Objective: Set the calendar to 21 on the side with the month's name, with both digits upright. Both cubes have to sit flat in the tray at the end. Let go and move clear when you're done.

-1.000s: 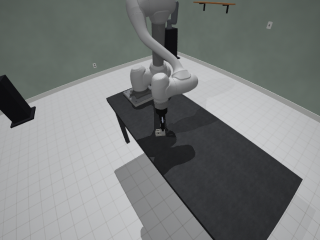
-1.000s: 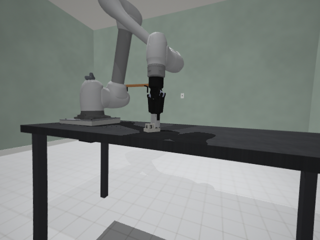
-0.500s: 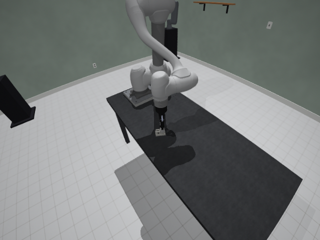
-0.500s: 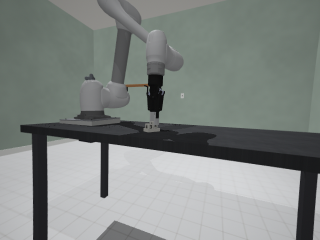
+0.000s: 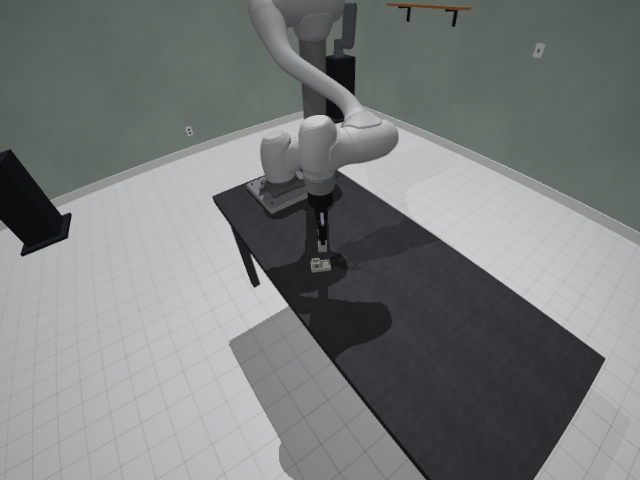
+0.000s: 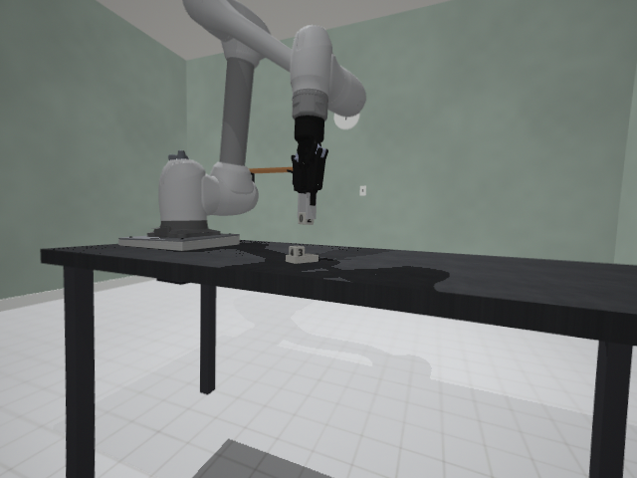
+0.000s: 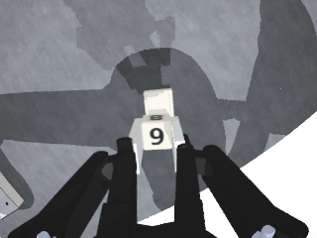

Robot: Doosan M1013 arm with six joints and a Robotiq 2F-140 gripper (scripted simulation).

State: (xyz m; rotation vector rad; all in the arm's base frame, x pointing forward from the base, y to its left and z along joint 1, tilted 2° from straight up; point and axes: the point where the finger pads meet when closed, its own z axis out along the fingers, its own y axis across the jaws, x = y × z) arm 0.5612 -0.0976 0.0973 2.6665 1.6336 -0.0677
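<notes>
The white tray lies 13 cm below my hand and 1 cm to the right of it. Also, from my hand: cube: 3 cm below.
</notes>
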